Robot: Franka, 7 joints.
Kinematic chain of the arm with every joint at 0, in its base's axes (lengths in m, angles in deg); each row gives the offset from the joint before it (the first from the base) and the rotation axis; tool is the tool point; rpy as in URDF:
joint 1: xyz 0 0 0.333 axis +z
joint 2: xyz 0 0 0 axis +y
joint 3: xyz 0 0 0.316 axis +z
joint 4: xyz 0.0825 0 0 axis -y
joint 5: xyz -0.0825 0 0.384 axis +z
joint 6: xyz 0 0 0 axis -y
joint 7: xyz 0.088 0 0 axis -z
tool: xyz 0 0 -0.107 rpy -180 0 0
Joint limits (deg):
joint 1: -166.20..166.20
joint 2: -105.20..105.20
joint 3: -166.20..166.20
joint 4: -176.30..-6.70
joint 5: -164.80..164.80
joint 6: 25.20..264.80
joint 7: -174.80..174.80
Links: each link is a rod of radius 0.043 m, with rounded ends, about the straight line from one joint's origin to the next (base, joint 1, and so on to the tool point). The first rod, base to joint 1, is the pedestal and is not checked.
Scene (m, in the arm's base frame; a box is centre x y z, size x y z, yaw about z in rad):
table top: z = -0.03
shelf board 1: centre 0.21 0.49 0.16 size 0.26 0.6 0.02 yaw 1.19
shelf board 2: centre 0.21 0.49 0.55 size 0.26 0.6 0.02 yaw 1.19
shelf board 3: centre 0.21 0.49 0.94 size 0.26 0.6 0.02 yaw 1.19
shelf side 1: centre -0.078 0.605 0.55 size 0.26 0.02 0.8 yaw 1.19
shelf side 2: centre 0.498 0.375 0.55 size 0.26 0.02 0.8 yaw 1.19
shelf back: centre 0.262 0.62 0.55 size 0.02 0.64 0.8 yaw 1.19
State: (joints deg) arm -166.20 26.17 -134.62 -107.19 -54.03 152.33 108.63
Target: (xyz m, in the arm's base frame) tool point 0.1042 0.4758 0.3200
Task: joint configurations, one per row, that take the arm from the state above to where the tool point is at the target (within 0.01 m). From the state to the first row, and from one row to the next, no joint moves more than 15 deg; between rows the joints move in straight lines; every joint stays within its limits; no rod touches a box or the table.
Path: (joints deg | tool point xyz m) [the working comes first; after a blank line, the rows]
Joints at the target: -158.77 2.88 -125.45 -140.55 -55.12 149.02 108.63
Straight joint move there: touches shelf board 2.

1: -165.43 39.34 -138.32 -115.01 -44.26 152.46 101.14 | 0.1038 0.4525 0.7539
2: -164.67 52.51 -142.02 -122.83 -34.49 152.59 93.64 | 0.0690 0.4002 0.7609
3: -163.90 65.69 -145.72 -130.65 -24.72 152.73 86.15 | 0.0351 0.3417 0.7639
4: -163.14 78.86 -149.42 -138.47 -14.95 152.86 78.65 | 0.0026 0.2787 0.7601
5: -162.37 92.03 -153.12 -146.29 -5.18 152.99 71.16 | -0.0270 0.2141 0.7473
6: -161.61 105.20 -156.81 -154.11 4.59 153.12 63.66 | -0.0510 0.1510 0.7247
7: -152.03 90.97 -148.21 -158.67 -8.33 142.42 74.91 | 0.0307 0.2278 0.6355
8: -142.45 76.75 -139.61 -163.24 -21.24 131.72 86.15 | 0.0565 0.2752 0.5171
9: -132.87 62.52 -131.01 -167.81 -34.15 121.02 97.39 | 0.0446 0.2828 0.4048
10: -123.29 48.30 -122.41 -172.38 -47.06 110.31 108.63 | 0.0180 0.2605 0.3200
11: -132.16 36.94 -123.17 -164.42 -49.07 119.99 108.63 | 0.0101 0.3169 0.3080
12: -141.03 25.59 -123.93 -156.47 -51.09 129.67 108.63 | 0.0184 0.3745 0.3036
13: -149.90 14.24 -124.69 -148.51 -53.10 139.34 108.63 | 0.0484 0.4297 0.3082
14: -158.77 2.88 -125.45 -140.55 -55.12 149.02 108.63 | 0.1042 0.4758 0.3200

